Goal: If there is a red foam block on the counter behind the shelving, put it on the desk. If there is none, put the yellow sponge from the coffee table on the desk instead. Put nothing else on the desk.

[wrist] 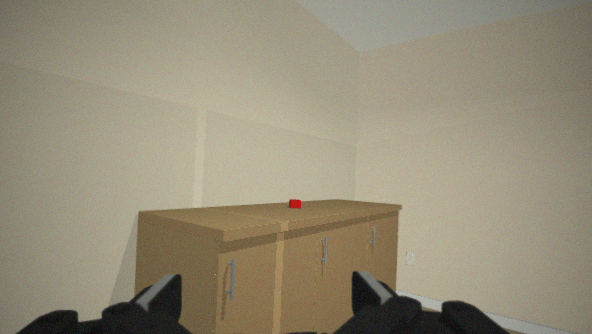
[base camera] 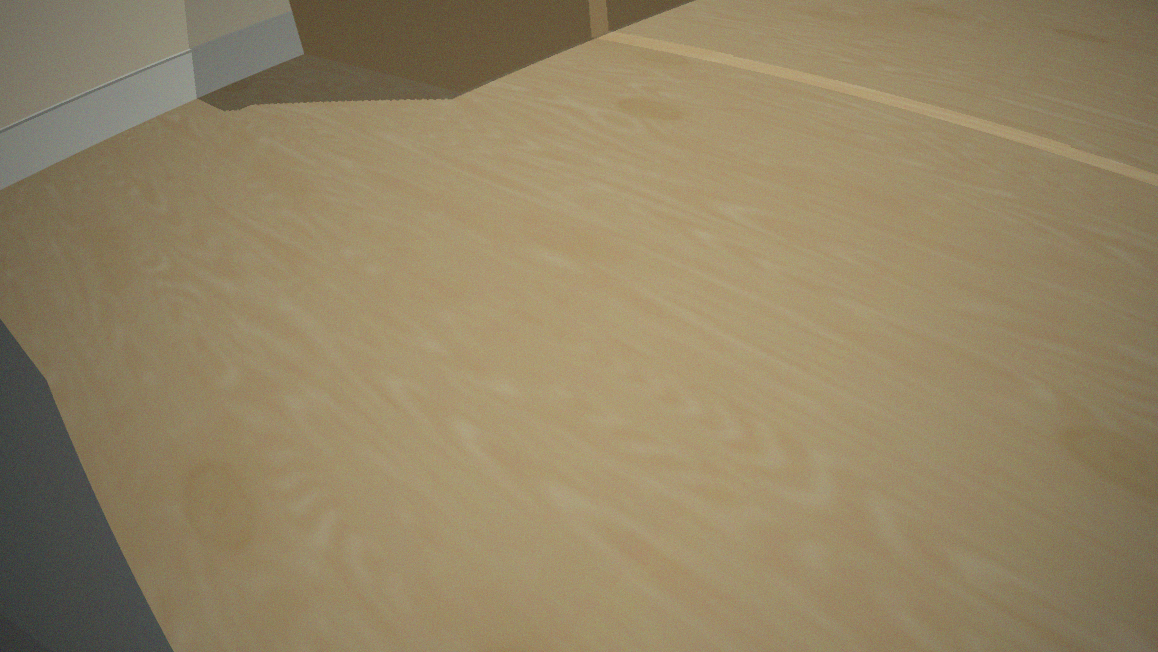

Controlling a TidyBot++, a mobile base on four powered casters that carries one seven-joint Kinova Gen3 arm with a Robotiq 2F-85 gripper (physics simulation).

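Frame: origin at the arm's base, x ahead, y left, z up, level; millimetres.
Where they show: gripper, fingertip midpoint: (wrist: 268, 292).
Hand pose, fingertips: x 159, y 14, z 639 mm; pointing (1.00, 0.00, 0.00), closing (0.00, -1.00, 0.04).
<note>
After its pixels a point has its place.
A small red block (wrist: 295, 204) {x 1803, y -141, z 536 mm} sits on the top of a long wooden counter (wrist: 180, 214) {x 1358, y 398, z 514 mm}, near the middle of its length. The counter has several doors with metal bar handles. The lower part of the counter (base camera: 388, 40) {x 1185, y 346, z -333 mm} also shows at the top of the base camera view. My gripper (wrist: 268, 292) {x 159, y 14, z 639 mm} is open, its two black fingers wide apart at the bottom of the wrist view. Nothing is between the fingers, and the counter stands some way ahead of them. The desk, the coffee table and the yellow sponge do not show in these views.
A dark grey panel (base camera: 48, 502) {x 279, y 313, z -295 mm} stands at the lower left of the base camera view. The wooden floor (base camera: 567, 323) {x 522, y 43, z -396 mm} runs up to the counter. Beige walls (wrist: 475, 150) {x 2328, y -1658, z 982 mm} meet in a corner behind the counter, with a white skirting board (base camera: 97, 109) {x 1112, y 880, z -341 mm} at their foot.
</note>
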